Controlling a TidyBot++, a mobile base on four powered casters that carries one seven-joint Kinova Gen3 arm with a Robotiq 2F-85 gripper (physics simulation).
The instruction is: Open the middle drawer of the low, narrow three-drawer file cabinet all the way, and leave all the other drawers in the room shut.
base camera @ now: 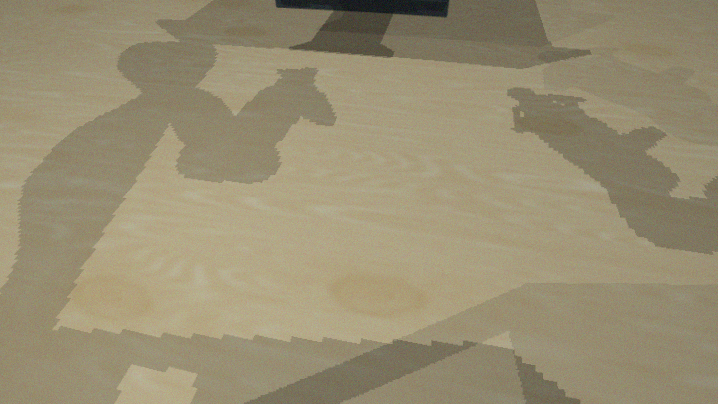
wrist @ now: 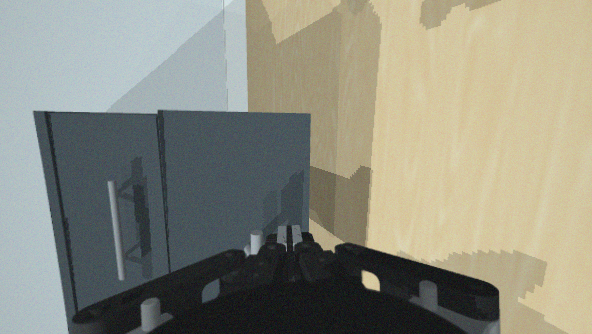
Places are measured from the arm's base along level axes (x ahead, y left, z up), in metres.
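Pixels of known places: gripper, fingertip midpoint: (wrist: pixel 289 240).
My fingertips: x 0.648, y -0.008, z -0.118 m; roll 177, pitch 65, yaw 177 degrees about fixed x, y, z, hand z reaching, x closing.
Behind a point stands the place of what it marks.
In the wrist view, turned on its side, the dark blue-grey file cabinet (wrist: pixel 42 150) @(x 1.077, y -0.101, z 0.119 m) shows its top edge at the left. The top drawer (wrist: pixel 95 145) @(x 1.076, y -0.107, z 0.050 m) is shut, with its light bar handle (wrist: pixel 116 230) @(x 1.066, y 0.048, z 0.030 m). Right of it, the front of the middle drawer (wrist: pixel 225 150) @(x 0.755, y -0.072, z -0.105 m) looks larger and stands out from the cabinet; how far is not clear. The bottom drawer does not show there. My gripper (wrist: pixel 289 240) @(x 0.648, y -0.008, z -0.118 m) is shut with nothing between its fingertips. The middle drawer's handle (wrist: pixel 256 242) @(x 0.735, y 0.017, z -0.123 m) is just left of the fingertips, outside them and partly hidden. The gripper does not show in the base view.
The base view shows the wooden floor (base camera: pixel 376 200) @(x 0.462, y -0.003, z -0.397 m) with arm and furniture shadows, and the low edge of a dark block (base camera: pixel 361 7) @(x 1.118, y 0.036, z -0.386 m) at the top, probably part of the cabinet. In the wrist view, a pale wall (wrist: pixel 100 45) @(x 1.571, y -0.476, z 0.095 m) is at the left and wooden floor (wrist: pixel 475 150) @(x 0.685, y -0.054, z -0.397 m) at the right.
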